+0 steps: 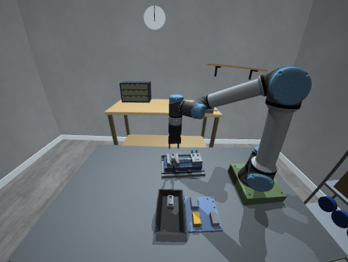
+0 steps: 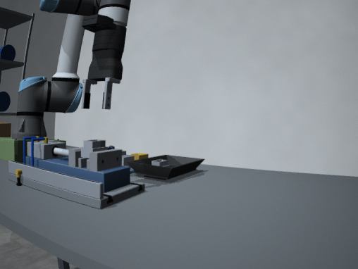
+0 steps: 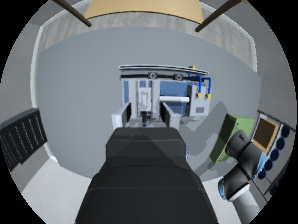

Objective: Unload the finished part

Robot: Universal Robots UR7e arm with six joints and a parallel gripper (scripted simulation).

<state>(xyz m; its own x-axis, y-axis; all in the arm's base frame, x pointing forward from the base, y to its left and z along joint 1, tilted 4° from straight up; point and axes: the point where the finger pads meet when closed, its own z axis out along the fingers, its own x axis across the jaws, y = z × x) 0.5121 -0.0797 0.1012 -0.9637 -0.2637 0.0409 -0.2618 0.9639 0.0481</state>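
Right now my hand is 160 mm above the blue vise, 60 mm past it and 20 mm to the left of it. From my hand the other things lie so: blue plate: 300 mm to the left, 210 mm behind, 190 mm below; then yellow block: 360 mm to the left, 180 mm behind, 170 mm below.
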